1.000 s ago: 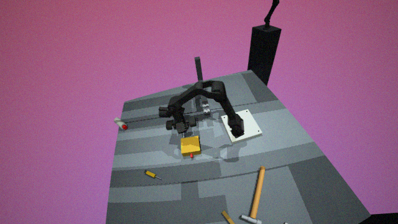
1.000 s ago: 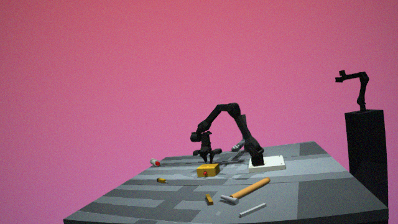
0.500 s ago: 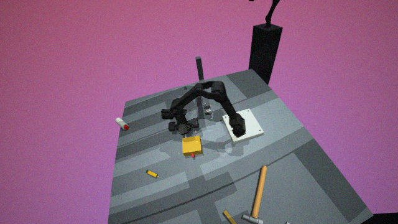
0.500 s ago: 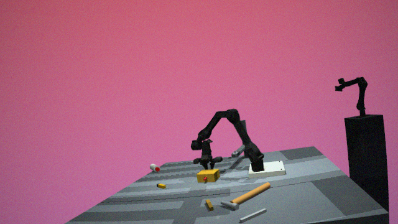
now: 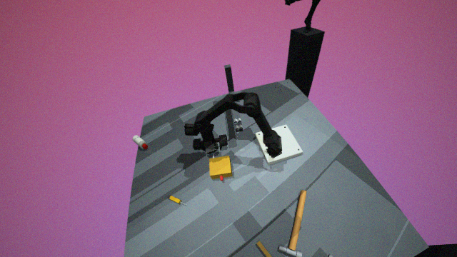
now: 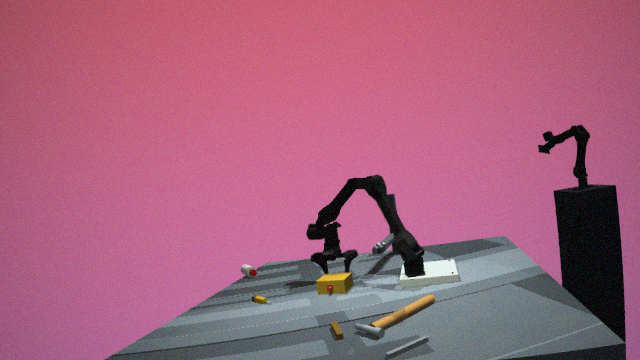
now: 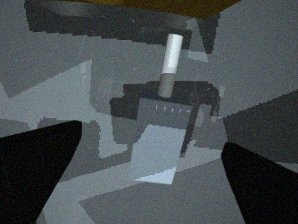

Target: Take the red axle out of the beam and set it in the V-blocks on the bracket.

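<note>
The small pale block is 20 mm to the left of my gripper tip, 10 mm below it and 10 mm ahead of it. From my gripper tip the other things lie so: small yellow screwdriver (280 mm ahead, 180 mm to the left, 10 mm below); then yellow beam (120 mm to the left); then grey bar (730 mm to the left, 180 mm behind, 10 mm below).
</note>
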